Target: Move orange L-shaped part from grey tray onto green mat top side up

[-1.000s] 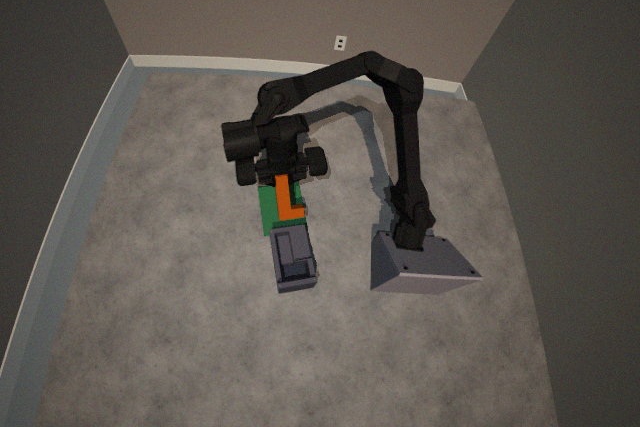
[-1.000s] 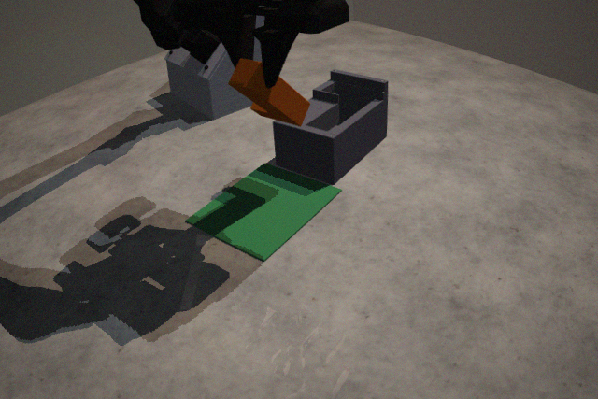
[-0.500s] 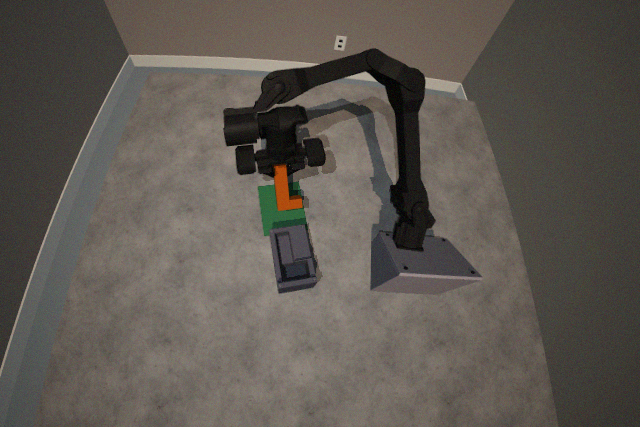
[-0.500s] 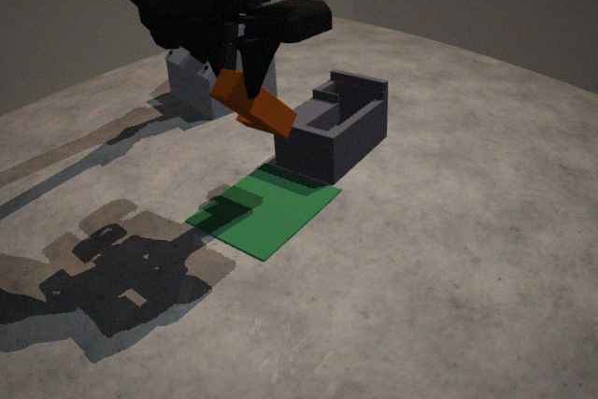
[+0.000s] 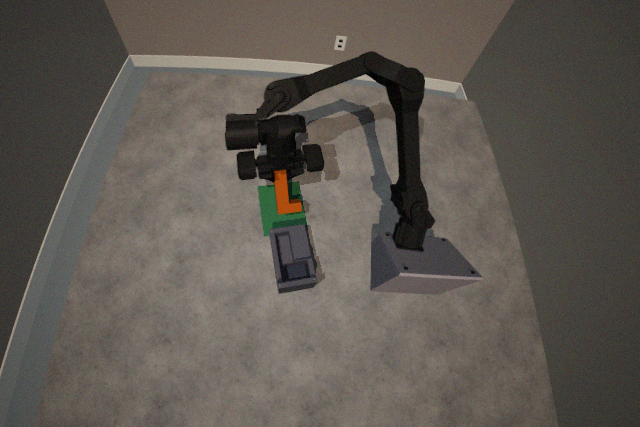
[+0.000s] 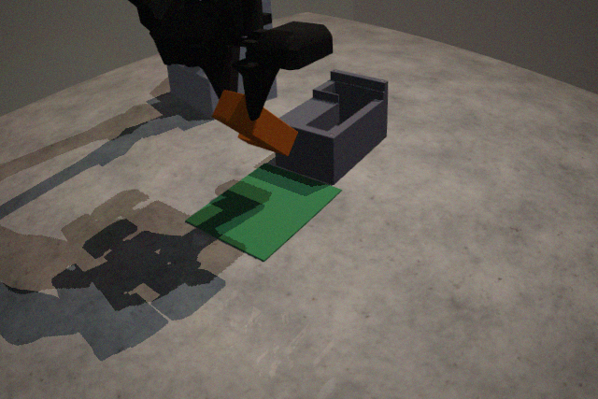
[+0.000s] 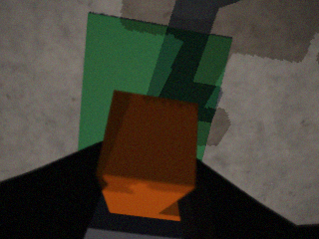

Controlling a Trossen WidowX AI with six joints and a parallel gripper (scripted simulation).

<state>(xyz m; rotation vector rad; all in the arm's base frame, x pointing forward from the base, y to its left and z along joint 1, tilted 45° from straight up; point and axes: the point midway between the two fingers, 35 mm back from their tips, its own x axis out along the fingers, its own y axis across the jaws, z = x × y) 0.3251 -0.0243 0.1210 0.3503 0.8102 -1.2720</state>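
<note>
My gripper tip is 1 cm past the green mat, 2 cm to the right of it and 14 cm above it. Round my gripper tip: orange L-shaped part: 3 cm behind, 3 cm to the left, 3 cm below.
</note>
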